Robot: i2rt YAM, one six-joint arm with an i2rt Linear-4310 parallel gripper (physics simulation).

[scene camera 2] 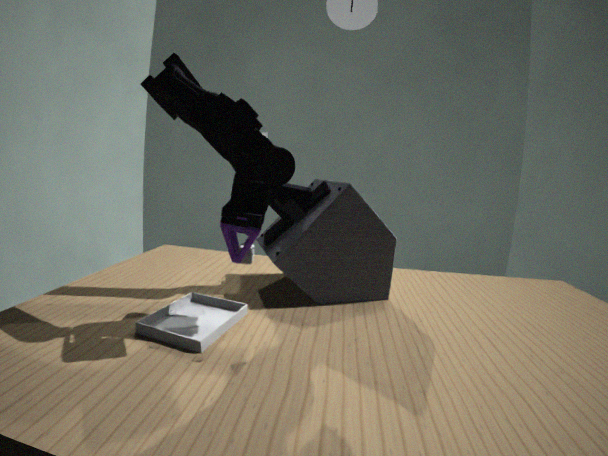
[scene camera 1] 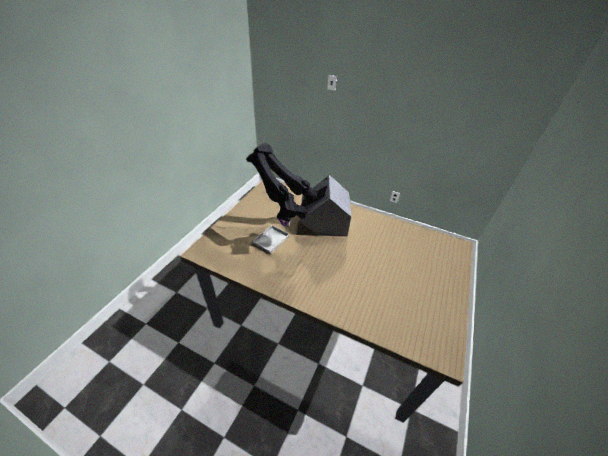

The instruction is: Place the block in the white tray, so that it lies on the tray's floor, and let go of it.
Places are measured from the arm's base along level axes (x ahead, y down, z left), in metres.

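Pixels of known places: gripper, fingertip midpoint: (scene camera 2: 237,259) (scene camera 1: 284,223); arm's base, link origin: (scene camera 1: 314,197).
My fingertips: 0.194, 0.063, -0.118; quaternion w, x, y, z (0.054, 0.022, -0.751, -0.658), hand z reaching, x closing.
Observation:
For each thing: its top centre in the pictures, then the offset to it from my fingertips, as dx, dy, dz. Level surfaces: height alone.
- small light-grey block, top centre: (scene camera 2: 246,245) +0.002, -0.027, +0.016
- white tray, top centre: (scene camera 2: 195,312) (scene camera 1: 271,237) +0.032, +0.097, -0.070
- wooden table, surface height: dy +0.116
My gripper (scene camera 1: 284,223) (scene camera 2: 241,259) points down, shut on a small light-grey block (scene camera 2: 249,254). The block is partly hidden behind the purple fingers in the scene camera 2 view, and I cannot make it out in the scene camera 1 view. Gripper and block hang above the table, clear of its top. The white tray (scene camera 1: 276,237) (scene camera 2: 170,339) is a shallow square with low walls and lies flat on the table. In the scene camera 2 view the gripper appears beyond the tray's far right corner, higher than its walls. A shadow falls across the tray's floor.
The large dark grey angular housing (scene camera 1: 327,220) (scene camera 2: 345,255) stands on the wooden table (scene camera 1: 400,280) (scene camera 2: 475,360), close to the right of the gripper. The black arm folds up above it. The table's front edge lies beyond the tray on the side away from the housing.

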